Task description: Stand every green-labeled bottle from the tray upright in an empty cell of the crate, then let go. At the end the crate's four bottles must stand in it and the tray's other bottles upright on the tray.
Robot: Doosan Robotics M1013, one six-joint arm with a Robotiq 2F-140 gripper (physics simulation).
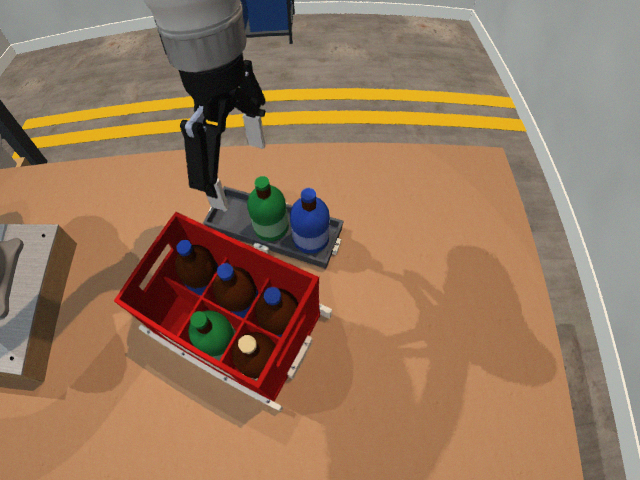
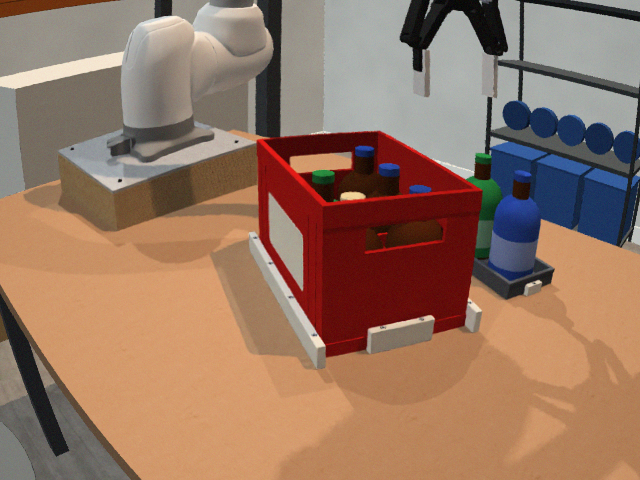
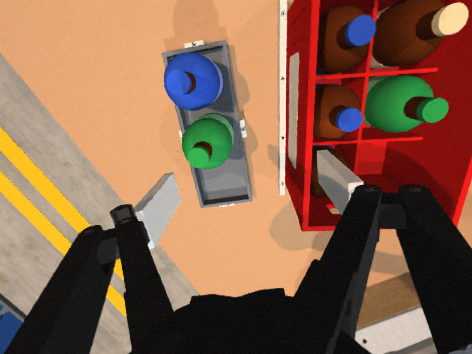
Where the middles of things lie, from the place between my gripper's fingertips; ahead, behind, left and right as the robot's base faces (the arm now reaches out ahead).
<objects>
Right now my hand is 6 cm past the red crate (image 2: 319, 248), 15 cm to the left of it and 17 cm above it. The rest, counted from my hand: grey tray (image 1: 236, 223): 2 cm ahead, 6 cm to the left, 24 cm below; then white stop block (image 2: 409, 332): 6 cm ahead, 23 cm to the right, 24 cm below.
</objects>
